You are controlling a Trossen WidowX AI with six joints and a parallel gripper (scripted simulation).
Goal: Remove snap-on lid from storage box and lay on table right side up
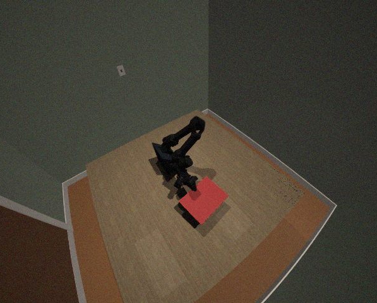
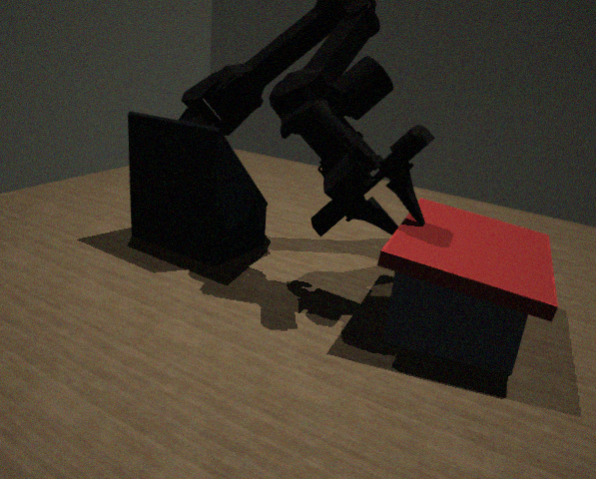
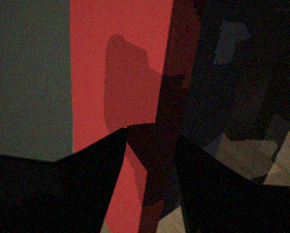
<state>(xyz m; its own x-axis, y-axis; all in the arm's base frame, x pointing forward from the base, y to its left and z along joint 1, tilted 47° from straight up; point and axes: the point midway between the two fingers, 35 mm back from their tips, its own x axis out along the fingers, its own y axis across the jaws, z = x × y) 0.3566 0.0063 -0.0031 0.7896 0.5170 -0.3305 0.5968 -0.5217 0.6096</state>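
The red lid lies 80 mm ahead of my gripper tip and 10 mm to the left of it. Also, from my gripper tip: storage box (70 mm ahead, 60 mm below, 10 mm to the left).
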